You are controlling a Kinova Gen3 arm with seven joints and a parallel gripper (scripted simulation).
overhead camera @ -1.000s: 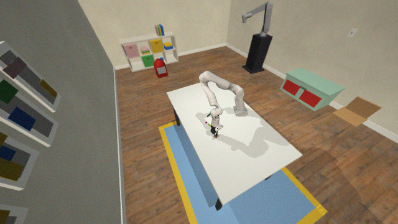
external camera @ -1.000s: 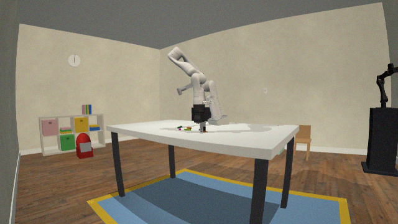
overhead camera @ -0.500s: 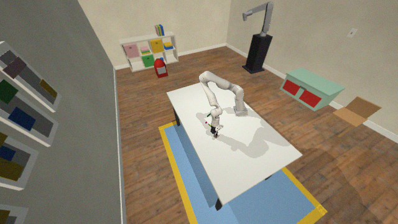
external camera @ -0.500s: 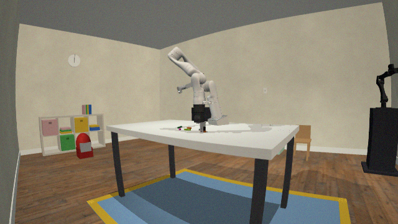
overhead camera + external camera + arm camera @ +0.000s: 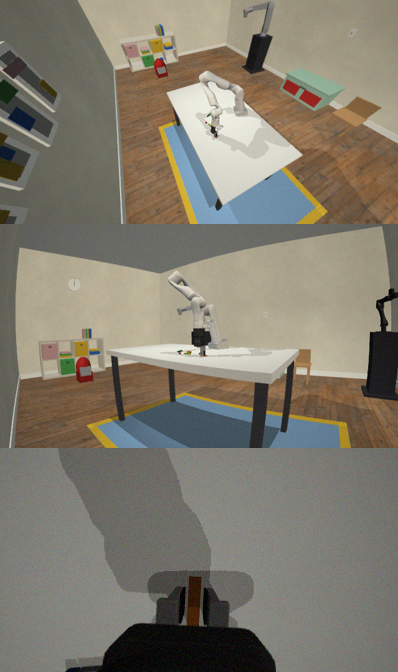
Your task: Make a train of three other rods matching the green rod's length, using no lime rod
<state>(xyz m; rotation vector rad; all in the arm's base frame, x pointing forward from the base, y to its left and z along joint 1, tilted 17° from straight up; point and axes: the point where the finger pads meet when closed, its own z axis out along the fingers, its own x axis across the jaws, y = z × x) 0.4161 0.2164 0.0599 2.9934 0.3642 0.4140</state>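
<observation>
Right now my hand is 80 mm to the left of the grey rod, 60 mm past it and 10 mm above it. Round my hand: blue rod 90 mm to the right, 80 mm behind, 10 mm below; lime rod 150 mm to the right, 10 mm below; magenta rod 200 mm to the right, 20 mm ahead, 10 mm below.
</observation>
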